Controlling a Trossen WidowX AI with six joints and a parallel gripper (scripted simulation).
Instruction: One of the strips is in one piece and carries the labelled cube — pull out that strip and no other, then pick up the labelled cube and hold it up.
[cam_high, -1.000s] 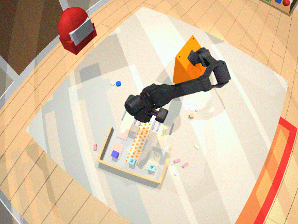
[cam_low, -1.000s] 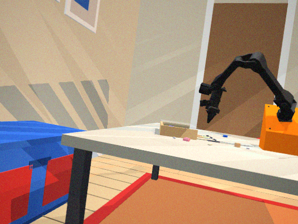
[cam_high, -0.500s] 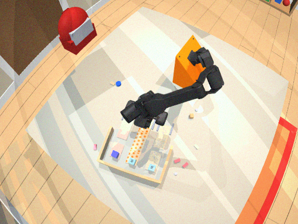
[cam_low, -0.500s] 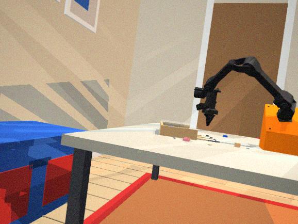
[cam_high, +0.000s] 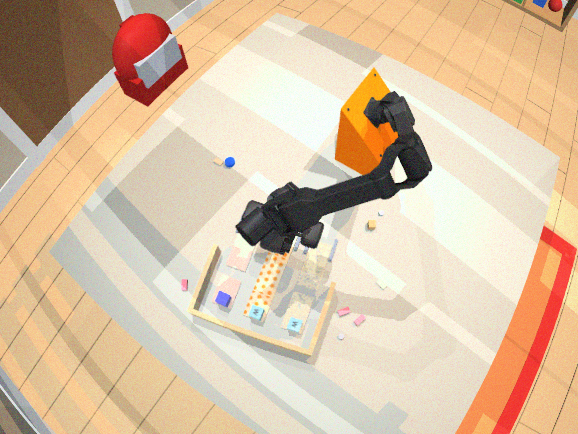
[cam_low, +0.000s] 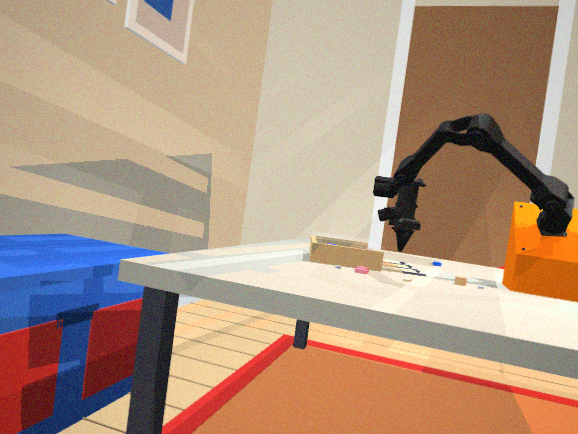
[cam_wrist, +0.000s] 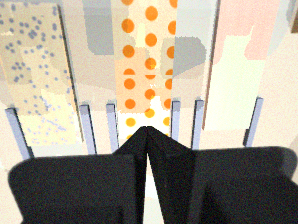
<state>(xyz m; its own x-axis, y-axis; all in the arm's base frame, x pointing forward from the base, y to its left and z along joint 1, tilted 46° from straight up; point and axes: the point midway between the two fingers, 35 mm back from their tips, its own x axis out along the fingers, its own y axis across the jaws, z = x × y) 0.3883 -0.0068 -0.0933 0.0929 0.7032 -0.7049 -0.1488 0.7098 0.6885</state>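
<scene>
My gripper tip is now 90 mm short of the orange-dotted strip, 50 mm above it and 10 mm to the right of it. From my gripper tip the other things lie so: tan cube 180 mm to the left, 150 mm behind, 40 mm below.
</scene>
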